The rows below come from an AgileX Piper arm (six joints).
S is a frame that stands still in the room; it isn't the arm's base.
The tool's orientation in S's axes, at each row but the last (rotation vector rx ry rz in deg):
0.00 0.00 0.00
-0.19 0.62 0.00
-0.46 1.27 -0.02
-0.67 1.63 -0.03
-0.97 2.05 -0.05
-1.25 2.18 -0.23
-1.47 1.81 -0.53
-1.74 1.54 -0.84
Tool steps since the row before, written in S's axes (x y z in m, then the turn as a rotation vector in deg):
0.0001 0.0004 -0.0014 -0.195 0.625 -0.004
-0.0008 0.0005 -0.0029 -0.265 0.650 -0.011
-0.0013 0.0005 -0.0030 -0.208 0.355 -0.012
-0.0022 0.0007 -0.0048 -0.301 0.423 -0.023
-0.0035 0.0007 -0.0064 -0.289 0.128 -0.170
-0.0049 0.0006 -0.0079 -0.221 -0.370 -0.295
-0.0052 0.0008 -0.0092 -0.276 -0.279 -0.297
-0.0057 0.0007 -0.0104 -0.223 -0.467 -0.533
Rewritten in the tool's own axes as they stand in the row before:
0.0001 0.0004 -0.0014 -0.195 0.625 -0.004
-0.0008 0.0005 -0.0029 -0.265 0.650 -0.012
-0.0012 0.0005 -0.0030 -0.208 0.355 -0.014
-0.0021 0.0008 -0.0049 -0.301 0.423 -0.027
-0.0033 0.0008 -0.0065 -0.283 0.131 -0.178
-0.0046 0.0008 -0.0081 -0.208 -0.364 -0.311
-0.0049 0.0010 -0.0093 -0.264 -0.274 -0.313
-0.0054 0.0009 -0.0105 -0.202 -0.454 -0.553

